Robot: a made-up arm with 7 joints. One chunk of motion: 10 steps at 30 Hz.
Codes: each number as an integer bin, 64 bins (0 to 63) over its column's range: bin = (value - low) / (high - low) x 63, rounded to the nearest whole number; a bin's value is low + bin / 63 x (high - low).
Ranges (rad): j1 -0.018..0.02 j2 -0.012..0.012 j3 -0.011..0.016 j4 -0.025..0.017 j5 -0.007..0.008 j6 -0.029..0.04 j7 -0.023..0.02
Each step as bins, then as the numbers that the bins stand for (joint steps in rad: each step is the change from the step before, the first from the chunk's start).
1 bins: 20 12 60 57 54 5 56
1 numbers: -0.00594 -0.00743 0.01471 0.01300 0.00586 -0.02352 0.01522
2 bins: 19 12 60 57 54 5 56
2 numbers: -0.00654 -0.00743 0.01471 0.01300 0.00586 -0.02352 0.01522
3 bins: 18 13 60 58 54 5 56
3 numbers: -0.00714 -0.00705 0.01471 0.01367 0.00586 -0.02352 0.01522
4 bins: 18 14 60 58 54 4 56
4 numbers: -0.00714 -0.00667 0.01471 0.01367 0.00586 -0.02462 0.01522
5 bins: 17 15 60 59 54 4 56
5 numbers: -0.00775 -0.00629 0.01471 0.01433 0.00586 -0.02462 0.01522
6 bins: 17 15 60 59 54 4 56
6 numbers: -0.00775 -0.00629 0.01471 0.01433 0.00586 -0.02462 0.01522
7 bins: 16 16 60 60 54 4 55
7 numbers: -0.00835 -0.00590 0.01471 0.01500 0.00586 -0.02462 0.01454
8 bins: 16 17 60 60 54 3 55
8 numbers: -0.00835 -0.00552 0.01471 0.01500 0.00586 -0.02571 0.01454
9 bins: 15 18 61 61 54 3 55
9 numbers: -0.00895 -0.00514 0.01514 0.01567 0.00586 -0.02571 0.01454
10 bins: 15 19 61 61 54 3 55
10 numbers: -0.00895 -0.00476 0.01514 0.01567 0.00586 -0.02571 0.01454
